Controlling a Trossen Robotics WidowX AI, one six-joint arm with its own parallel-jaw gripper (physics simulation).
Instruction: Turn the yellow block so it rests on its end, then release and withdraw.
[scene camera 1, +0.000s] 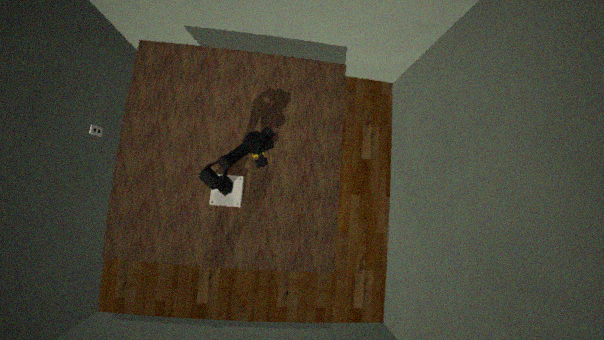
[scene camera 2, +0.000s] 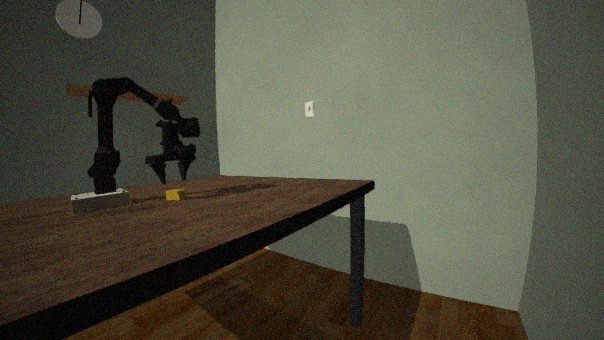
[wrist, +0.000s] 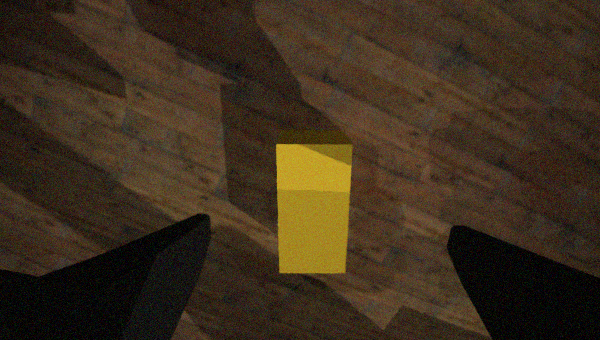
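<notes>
The yellow block (scene camera 1: 255, 156) (scene camera 2: 175, 194) (wrist: 312, 230) lies on its long side on the wooden table (scene camera 2: 240, 210), a little in front of the arm's base. In the wrist view its long upper face shows, partly lit and partly shaded, with a dark end face at the top. In scene camera 1 the arm hides most of it. My gripper (scene camera 2: 174, 181) (wrist: 331, 232) is open and empty, with its fingers pointing down just above the block. In the wrist view one finger stands on each side of the block, with a gap on both sides.
The arm's white base plate (scene camera 1: 234, 199) (scene camera 2: 101, 201) stands on the table beside the block. The arm's shadow falls across the table behind it. The table's edge (scene camera 2: 372, 186) and a table leg (scene camera 2: 357, 260) show at the right in scene camera 2. Walls surround the table.
</notes>
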